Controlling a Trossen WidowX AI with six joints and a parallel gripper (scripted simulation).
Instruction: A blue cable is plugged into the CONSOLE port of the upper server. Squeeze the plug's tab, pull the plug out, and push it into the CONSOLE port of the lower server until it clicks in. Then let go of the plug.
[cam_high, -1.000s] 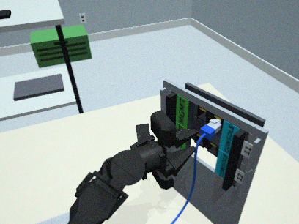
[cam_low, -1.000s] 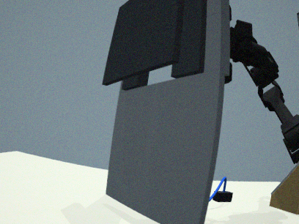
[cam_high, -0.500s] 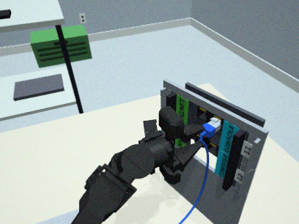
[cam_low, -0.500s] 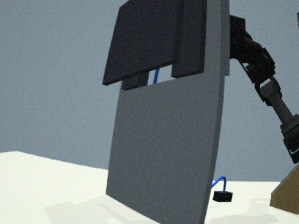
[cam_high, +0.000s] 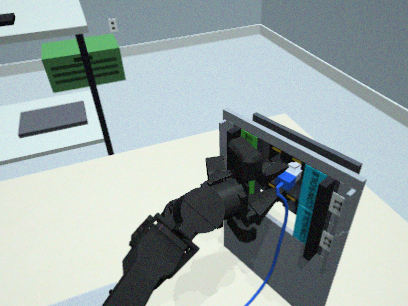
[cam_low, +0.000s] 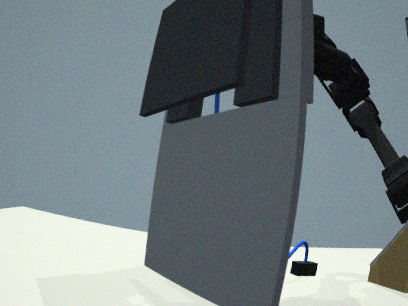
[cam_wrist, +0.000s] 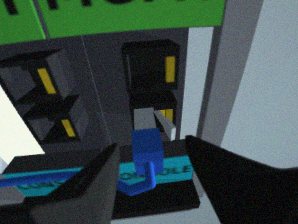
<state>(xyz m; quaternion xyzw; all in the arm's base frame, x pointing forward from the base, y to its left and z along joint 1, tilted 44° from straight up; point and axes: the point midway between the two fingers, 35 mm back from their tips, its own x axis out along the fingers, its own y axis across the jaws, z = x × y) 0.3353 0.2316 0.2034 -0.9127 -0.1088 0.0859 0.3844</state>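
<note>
Now: the blue plug 20 mm ahead of my gripper tip and 10 mm to the left of it. From my gripper tip the other things lie so: small black block 200 mm behind, 150 mm to the right, 340 mm below.
</note>
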